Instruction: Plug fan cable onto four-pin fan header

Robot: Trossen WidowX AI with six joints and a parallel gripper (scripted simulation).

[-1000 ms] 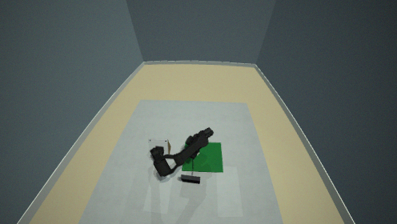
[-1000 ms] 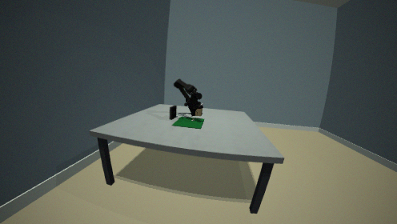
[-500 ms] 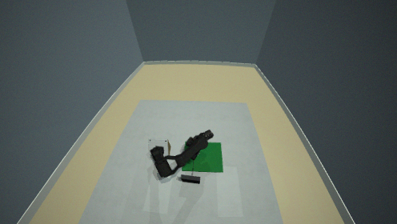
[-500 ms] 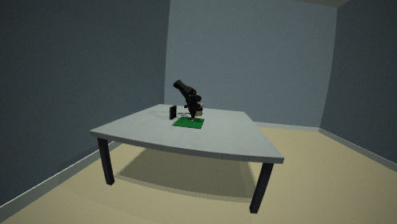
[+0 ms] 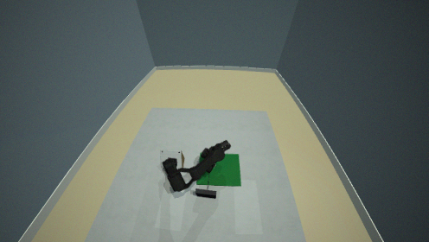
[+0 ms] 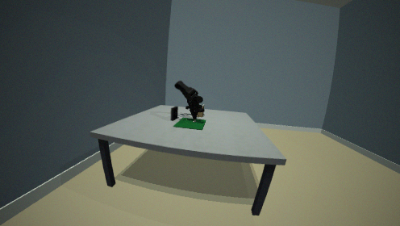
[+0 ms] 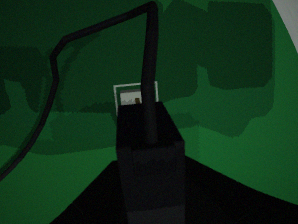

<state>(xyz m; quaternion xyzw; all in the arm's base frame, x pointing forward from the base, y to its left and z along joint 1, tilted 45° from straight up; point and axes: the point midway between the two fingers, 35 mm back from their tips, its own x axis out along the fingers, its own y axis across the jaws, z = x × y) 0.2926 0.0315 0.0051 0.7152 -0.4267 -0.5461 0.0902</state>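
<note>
Right now the pale header is 4 cm below my gripper tip and 1 cm behind it. The rest, counted from my gripper tip: black plug 1 cm behind, 1 cm above; then black fan 20 cm to the right, 3 cm behind, 2 cm above; then green board 6 cm below, 4 cm ahead, 2 cm to the right.
</note>
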